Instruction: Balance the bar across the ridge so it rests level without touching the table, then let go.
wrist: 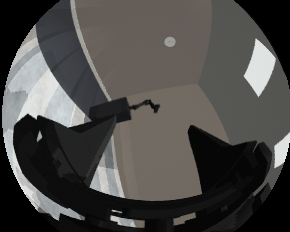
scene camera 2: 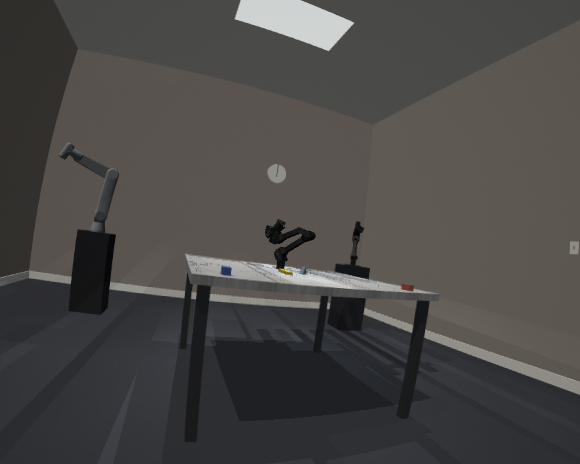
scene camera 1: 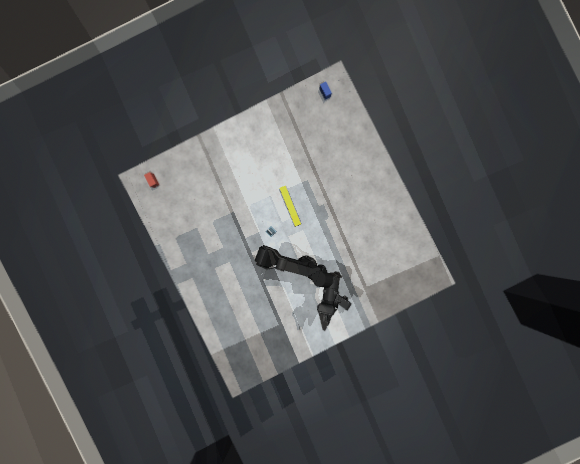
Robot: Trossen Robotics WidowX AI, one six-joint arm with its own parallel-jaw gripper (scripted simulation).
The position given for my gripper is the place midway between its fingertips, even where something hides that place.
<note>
My gripper point(scene camera 1: 325, 328) is open, with nothing in its grasp.
My gripper shows as well in the wrist view point(wrist: 154, 124).
</note>
